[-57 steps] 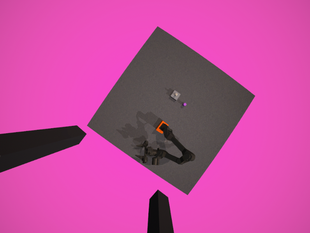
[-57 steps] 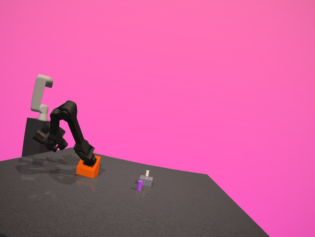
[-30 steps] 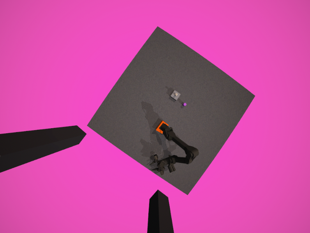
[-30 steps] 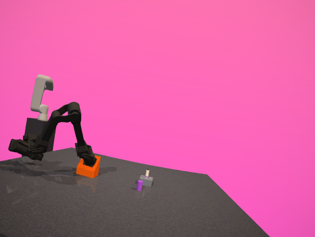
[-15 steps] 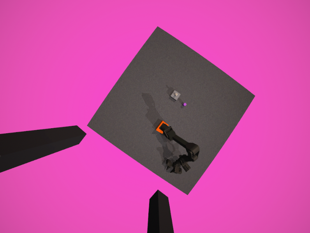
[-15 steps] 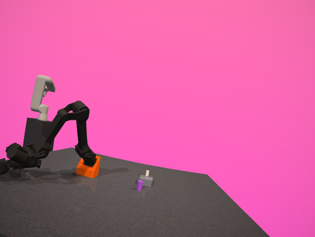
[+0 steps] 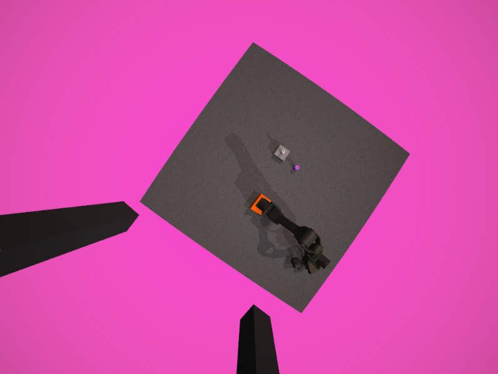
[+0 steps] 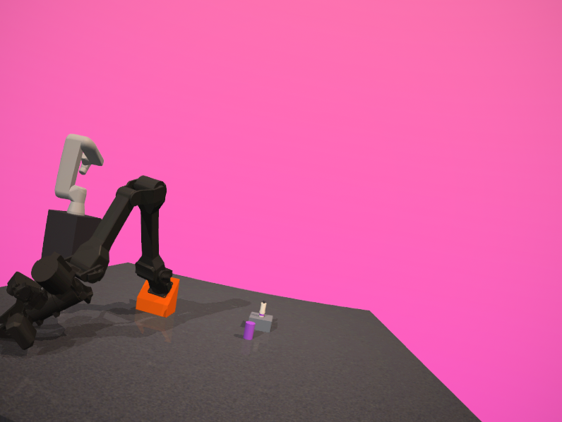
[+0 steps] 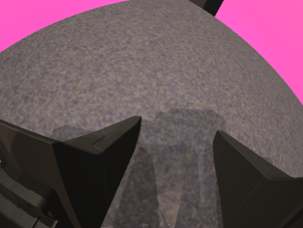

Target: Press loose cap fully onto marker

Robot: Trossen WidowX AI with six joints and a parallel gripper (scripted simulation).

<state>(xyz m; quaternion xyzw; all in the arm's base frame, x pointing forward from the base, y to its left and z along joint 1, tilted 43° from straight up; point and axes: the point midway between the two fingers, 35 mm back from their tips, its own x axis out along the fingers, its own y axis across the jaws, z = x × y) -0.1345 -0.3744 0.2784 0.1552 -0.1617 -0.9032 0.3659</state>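
Right now the purple cap is 470 mm ahead of my gripper tip, 440 mm to the left of it and 10 mm above it. The rest, counted from my gripper tip: grey holder block (570 mm to the left, 480 mm ahead).
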